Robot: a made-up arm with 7 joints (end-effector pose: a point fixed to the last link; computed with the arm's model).
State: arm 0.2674 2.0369 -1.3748 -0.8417 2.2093 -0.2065 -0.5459
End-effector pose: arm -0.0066 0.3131 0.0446 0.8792 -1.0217 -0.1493
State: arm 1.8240 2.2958 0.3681 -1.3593 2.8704 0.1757 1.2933
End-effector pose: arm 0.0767 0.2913 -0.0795 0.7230 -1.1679 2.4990
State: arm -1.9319 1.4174 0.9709 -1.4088 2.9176 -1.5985 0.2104
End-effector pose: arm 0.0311 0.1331 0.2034 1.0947 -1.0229 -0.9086
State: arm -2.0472 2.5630 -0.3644 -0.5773 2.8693 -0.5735 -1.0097
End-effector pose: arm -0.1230 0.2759 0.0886 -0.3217 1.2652 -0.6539
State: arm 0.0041 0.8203 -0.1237 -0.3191 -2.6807 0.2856 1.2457
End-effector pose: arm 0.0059 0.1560 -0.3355 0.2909 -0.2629 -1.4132
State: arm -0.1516 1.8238 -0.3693 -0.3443 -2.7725 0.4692 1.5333
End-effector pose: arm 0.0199 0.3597 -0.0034 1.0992 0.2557 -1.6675
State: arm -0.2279 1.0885 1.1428 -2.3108 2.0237 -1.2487 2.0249
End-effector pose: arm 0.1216 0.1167 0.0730 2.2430 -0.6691 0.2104
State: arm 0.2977 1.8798 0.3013 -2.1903 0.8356 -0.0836 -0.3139
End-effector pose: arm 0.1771 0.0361 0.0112 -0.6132 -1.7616 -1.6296
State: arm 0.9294 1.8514 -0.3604 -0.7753 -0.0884 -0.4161 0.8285
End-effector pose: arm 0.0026 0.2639 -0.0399 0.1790 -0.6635 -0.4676
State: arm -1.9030 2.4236 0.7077 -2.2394 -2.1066 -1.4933 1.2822
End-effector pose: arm -0.0740 -0.0101 0.1231 2.4975 -0.7919 -0.8023
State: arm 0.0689 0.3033 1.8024 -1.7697 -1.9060 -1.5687 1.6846
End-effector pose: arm 0.0086 0.1113 -0.0881 -0.0448 -1.9560 0.0468
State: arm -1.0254 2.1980 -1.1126 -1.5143 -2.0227 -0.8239 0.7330
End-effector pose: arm 0.1365 0.2217 0.0299 0.3286 0.5058 -1.7338
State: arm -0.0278 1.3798 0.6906 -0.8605 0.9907 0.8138 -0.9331
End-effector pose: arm 0.1285 0.2864 -0.0035 0.3584 -1.5811 -0.0135
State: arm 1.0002 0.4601 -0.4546 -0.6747 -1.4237 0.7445 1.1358
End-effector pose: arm -0.2338 -0.0611 -0.2882 0.2874 -0.2415 -0.4241
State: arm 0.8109 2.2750 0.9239 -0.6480 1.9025 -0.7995 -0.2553
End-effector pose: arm 0.1419 0.2183 0.1753 -0.3659 2.8159 0.6655
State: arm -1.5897 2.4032 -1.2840 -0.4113 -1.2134 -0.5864 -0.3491
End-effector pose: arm -0.0480 0.2899 0.0843 0.8094 0.1636 -1.0875
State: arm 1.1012 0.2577 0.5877 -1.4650 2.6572 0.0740 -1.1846
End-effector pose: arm -0.1276 0.0654 -0.2320 0.5281 -1.9690 1.6331
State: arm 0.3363 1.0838 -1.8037 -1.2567 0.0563 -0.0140 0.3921
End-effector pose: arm -0.1439 0.0335 -0.2467 -0.9399 -0.0605 -0.3058
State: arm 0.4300 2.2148 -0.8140 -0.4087 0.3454 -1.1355 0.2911
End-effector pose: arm 0.0428 0.2483 0.1373 0.0699 -0.7071 -1.1829
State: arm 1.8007 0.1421 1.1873 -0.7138 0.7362 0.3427 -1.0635
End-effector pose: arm -0.3277 -0.0652 0.0450 1.1526 0.2186 0.8552
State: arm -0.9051 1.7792 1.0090 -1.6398 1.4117 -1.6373 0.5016
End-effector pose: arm 0.0378 0.1260 0.1916 0.6726 0.1642 0.9294
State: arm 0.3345 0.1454 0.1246 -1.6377 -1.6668 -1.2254 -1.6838
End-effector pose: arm 0.1414 -0.0474 -0.2186 -0.5026 0.3596 2.5939
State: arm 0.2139 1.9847 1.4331 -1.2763 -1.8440 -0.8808 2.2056
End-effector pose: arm 0.1268 0.1048 0.1890 0.4945 -2.1452 -0.9936
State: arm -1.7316 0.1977 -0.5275 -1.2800 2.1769 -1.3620 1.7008
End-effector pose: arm 0.2689 -0.2523 0.0577 1.6549 -1.0408 -1.4108
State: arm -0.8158 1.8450 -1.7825 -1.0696 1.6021 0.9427 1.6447
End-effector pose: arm 0.1489 0.3311 -0.0521 1.2403 -1.3069 1.9066
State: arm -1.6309 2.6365 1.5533 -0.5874 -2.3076 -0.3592 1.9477
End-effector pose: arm -0.2400 0.1344 0.1490 -1.1255 1.6084 -0.2441
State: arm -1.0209 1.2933 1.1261 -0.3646 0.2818 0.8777 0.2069
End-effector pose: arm 0.2054 0.2877 0.0500 -0.3033 -2.1966 1.7664
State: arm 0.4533 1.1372 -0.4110 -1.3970 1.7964 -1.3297 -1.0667
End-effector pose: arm 0.0262 0.1369 -0.2396 0.7207 -2.2578 -0.3092
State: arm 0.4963 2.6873 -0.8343 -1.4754 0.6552 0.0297 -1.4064
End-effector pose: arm 0.1346 0.2331 0.0815 0.0782 0.9769 -1.8561
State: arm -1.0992 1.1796 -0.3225 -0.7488 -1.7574 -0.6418 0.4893
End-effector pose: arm 0.3163 0.1119 -0.0213 0.4558 -0.8978 -1.9248
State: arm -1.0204 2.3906 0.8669 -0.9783 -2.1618 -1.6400 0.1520
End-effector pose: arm -0.0674 0.1109 0.2385 1.2414 -0.1823 -1.4505
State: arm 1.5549 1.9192 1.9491 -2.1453 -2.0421 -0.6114 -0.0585
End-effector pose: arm 0.1770 0.0542 0.0675 -1.2014 -1.0810 2.4939
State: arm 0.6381 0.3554 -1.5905 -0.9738 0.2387 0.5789 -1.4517
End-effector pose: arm -0.1833 -0.1390 -0.2729 -1.6959 0.3496 -1.5762
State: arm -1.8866 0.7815 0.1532 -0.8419 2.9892 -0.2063 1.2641
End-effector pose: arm 0.3352 -0.0327 0.2119 1.7915 -1.5469 -1.4123
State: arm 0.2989 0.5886 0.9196 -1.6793 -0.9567 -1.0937 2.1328
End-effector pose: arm 0.0825 0.1103 -0.0830 -1.2101 -2.1968 0.2535
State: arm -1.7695 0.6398 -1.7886 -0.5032 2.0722 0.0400 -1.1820
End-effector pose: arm 0.3917 -0.0286 0.0496 -0.1790 -1.8666 -1.2910
